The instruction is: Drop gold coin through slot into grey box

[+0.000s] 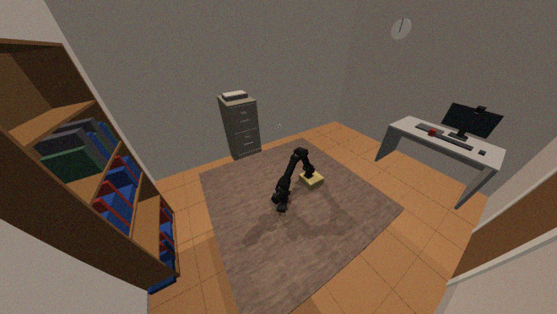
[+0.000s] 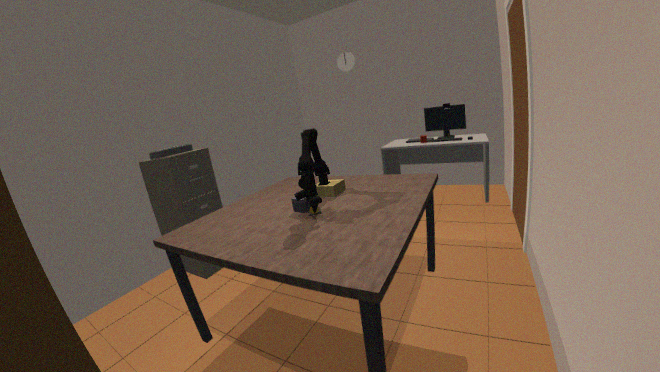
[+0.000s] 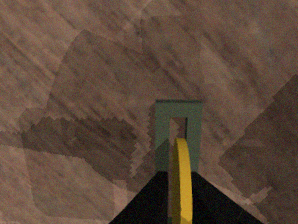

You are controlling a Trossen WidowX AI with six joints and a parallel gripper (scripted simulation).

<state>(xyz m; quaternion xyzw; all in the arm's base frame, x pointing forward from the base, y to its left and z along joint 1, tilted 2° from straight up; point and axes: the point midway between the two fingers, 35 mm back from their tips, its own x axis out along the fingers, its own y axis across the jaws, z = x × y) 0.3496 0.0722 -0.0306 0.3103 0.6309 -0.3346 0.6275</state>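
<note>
The gold coin lies 1 cm above my gripper tip.
</note>
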